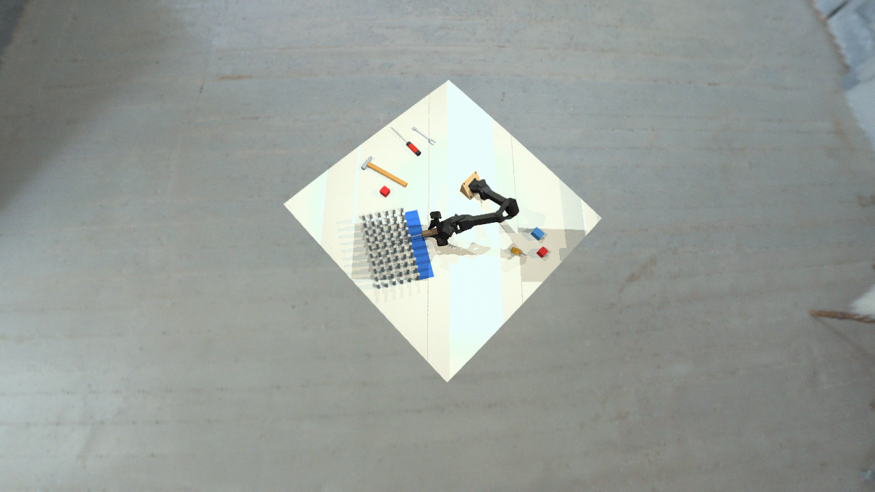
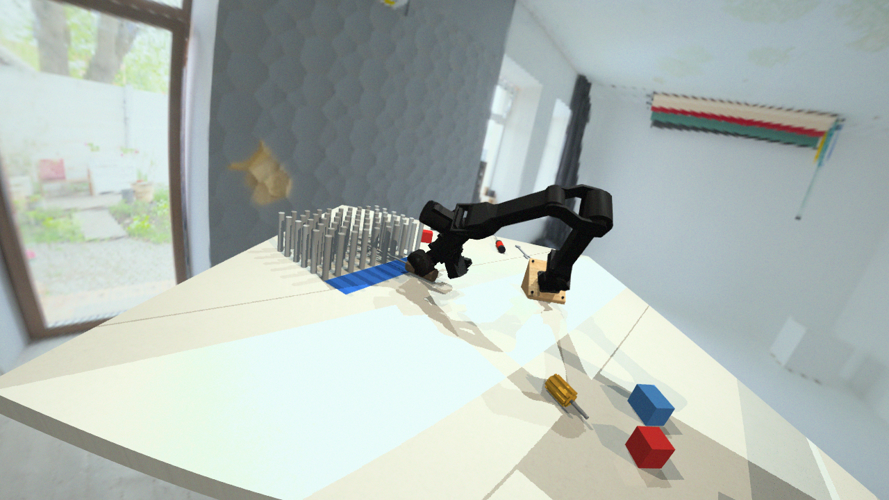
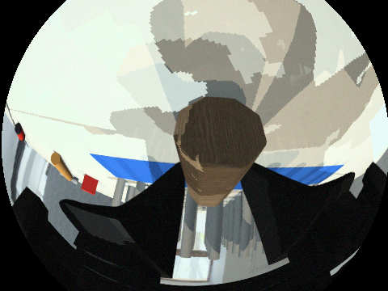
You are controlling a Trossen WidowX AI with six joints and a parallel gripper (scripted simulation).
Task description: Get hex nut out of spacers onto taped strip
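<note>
My gripper tip is now 80 mm short of the blue taped strip, 10 mm to the left of it and 10 mm above it. The rest, counted from my gripper tip: hook tool (80 mm ahead, 60 mm to the right); yellow-handled screwdriver (230 mm behind, 440 mm to the left); blue cube (390 mm behind, 470 mm to the left).
</note>
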